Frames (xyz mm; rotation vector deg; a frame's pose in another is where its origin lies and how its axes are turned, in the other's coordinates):
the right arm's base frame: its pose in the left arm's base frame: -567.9 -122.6 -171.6 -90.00 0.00 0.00
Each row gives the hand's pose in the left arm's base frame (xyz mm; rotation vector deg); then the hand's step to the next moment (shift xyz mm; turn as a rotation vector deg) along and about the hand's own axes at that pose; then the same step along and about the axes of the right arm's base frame.
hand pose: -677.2 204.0 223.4 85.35 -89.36 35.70
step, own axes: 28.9 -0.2 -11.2 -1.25 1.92 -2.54
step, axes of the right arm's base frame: 5.5 -29.9 -6.1 -1.35 -0.61 3.08
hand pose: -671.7 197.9 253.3 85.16 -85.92 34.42
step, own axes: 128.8 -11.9 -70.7 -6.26 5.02 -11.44
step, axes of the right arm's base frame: 48.1 -139.1 -7.9 -2.70 -1.29 13.65
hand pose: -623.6 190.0 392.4 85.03 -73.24 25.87
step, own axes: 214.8 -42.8 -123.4 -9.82 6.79 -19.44
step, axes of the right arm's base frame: 154.7 -198.1 1.0 -2.78 -2.05 22.55
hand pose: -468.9 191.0 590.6 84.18 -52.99 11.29
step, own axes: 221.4 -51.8 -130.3 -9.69 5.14 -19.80
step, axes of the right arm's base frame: 231.4 -121.7 17.8 -1.50 -0.94 22.57
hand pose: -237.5 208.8 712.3 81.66 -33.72 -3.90
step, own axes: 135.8 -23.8 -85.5 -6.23 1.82 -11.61
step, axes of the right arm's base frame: 159.4 -21.5 21.0 -1.00 0.76 13.24
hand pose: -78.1 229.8 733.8 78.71 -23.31 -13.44
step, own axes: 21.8 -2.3 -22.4 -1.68 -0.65 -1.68
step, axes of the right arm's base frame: 29.2 2.3 11.1 -0.78 1.12 2.05
